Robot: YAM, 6 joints.
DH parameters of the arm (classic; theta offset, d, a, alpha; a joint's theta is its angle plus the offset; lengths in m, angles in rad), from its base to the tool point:
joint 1: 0 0.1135 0.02 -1.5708
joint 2: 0 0 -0.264 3.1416
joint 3: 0.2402 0 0.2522 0
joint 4: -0.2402 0 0.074 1.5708
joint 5: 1.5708 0 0 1.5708
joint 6: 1.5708 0.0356 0 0
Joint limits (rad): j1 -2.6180..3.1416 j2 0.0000..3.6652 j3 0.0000..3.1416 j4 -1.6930..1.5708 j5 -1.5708..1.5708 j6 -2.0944..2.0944
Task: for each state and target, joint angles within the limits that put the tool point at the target. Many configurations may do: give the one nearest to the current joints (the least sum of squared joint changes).
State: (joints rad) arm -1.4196 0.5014 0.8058 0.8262 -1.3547 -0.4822
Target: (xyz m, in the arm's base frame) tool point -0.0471 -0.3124 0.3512
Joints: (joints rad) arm -1.8259 1.4344 0.9964 0.7390 -1.2061 -0.4822
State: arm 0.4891 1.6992 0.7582 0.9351 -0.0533 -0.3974
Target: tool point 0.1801 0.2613 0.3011
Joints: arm 0.9552 1.4384 0.7571 0.9933 -0.1083 -0.3974
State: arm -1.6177 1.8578 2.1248 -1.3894 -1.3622 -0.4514
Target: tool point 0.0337 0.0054 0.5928
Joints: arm -1.5179 1.1300 2.4405 -1.4480 -1.2640 -0.4514
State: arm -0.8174 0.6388 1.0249 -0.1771 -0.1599 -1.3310
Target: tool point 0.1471 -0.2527 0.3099
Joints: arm -1.0584 1.2634 0.9767 -0.1226 -0.1214 -1.3310
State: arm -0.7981 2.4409 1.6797 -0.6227 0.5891 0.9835
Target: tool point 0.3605 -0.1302 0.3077
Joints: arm -0.2956 1.7777 1.6260 -0.8335 0.5813 0.9835
